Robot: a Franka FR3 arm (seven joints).
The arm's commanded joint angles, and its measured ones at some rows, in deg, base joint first. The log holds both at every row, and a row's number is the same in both.
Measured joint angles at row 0:
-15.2, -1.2, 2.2, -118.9, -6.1, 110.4, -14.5
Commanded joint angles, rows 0 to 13:
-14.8, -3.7, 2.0, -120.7, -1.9, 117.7, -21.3
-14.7, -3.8, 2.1, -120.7, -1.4, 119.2, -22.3
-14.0, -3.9, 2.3, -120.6, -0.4, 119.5, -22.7
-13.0, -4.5, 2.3, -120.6, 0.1, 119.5, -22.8
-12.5, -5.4, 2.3, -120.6, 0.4, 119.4, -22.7
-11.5, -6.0, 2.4, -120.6, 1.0, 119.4, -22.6
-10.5, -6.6, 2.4, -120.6, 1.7, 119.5, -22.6
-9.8, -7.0, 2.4, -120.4, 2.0, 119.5, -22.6
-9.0, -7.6, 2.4, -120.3, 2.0, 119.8, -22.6
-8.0, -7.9, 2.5, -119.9, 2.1, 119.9, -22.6
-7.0, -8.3, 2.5, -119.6, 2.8, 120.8, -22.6
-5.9, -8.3, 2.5, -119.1, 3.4, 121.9, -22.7
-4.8, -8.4, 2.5, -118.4, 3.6, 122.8, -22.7
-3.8, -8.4, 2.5, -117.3, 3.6, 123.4, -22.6
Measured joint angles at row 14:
-6.6, -6.6, 2.9, -118.8, 1.7, 120.9, -21.5
